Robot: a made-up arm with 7 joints.
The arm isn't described. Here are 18 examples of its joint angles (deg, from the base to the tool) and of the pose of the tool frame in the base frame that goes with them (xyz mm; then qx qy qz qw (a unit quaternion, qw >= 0)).
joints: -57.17 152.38 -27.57 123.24 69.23 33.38 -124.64
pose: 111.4 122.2 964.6 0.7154 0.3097 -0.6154 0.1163
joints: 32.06 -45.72 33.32 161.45 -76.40 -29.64 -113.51
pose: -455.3 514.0 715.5 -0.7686 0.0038 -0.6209 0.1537
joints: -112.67 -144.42 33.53 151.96 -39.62 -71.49 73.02
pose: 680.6 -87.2 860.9 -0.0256 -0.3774 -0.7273 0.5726
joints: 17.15 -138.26 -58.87 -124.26 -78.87 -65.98 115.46
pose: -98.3 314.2 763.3 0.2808 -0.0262 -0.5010 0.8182
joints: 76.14 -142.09 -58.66 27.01 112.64 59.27 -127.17
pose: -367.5 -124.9 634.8 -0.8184 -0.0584 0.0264 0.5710
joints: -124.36 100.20 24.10 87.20 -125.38 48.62 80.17
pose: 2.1 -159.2 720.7 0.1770 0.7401 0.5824 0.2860
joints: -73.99 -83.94 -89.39 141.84 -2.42 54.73 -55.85
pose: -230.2 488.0 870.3 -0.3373 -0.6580 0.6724 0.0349
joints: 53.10 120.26 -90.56 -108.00 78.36 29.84 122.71
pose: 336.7 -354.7 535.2 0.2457 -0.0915 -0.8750 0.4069
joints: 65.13 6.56 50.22 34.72 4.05 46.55 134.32
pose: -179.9 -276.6 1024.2 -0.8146 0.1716 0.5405 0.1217
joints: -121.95 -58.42 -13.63 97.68 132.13 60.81 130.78
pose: 203.5 -106.7 375.8 -0.6410 -0.5214 0.3651 0.4289
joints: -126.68 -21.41 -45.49 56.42 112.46 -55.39 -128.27
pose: 13.6 482.2 712.0 -0.7162 0.5283 -0.3954 0.2270
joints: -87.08 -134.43 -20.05 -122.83 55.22 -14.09 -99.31
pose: -229.8 295.1 527.9 0.2600 0.1110 -0.7827 0.5544
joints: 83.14 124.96 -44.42 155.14 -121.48 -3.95 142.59
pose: -190.5 -370.2 915.6 0.3220 0.7469 0.1248 0.5682
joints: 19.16 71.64 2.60 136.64 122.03 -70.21 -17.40
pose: 189.0 69.5 1145.7 -0.2905 -0.7078 0.1357 0.6295
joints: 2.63 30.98 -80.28 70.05 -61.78 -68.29 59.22
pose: -155.6 398.5 698.5 -0.0951 0.8822 0.2007 0.4151
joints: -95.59 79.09 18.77 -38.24 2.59 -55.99 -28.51
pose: 63.1 -220.1 832.0 -0.6255 0.4369 -0.6340 0.1261
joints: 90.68 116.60 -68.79 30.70 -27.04 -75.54 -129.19
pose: 171.7 -336.5 826.8 -0.1850 0.8367 -0.5075 0.0902
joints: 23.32 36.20 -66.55 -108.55 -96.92 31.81 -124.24
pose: -61.2 -328.1 1064.2 -0.6582 0.0690 -0.0309 0.7491
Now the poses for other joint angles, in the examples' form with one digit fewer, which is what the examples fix.
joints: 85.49 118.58 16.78 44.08 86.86 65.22 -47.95
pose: -426 -389 711 -0.387 -0.819 -0.317 0.281
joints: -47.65 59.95 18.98 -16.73 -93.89 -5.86 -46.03
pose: -101 -172 909 -0.559 -0.020 -0.709 0.429
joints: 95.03 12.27 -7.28 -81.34 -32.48 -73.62 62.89
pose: -108 -356 212 0.376 0.357 -0.854 0.031
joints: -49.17 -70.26 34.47 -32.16 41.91 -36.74 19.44
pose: 31 61 213 -0.578 0.234 0.463 0.630
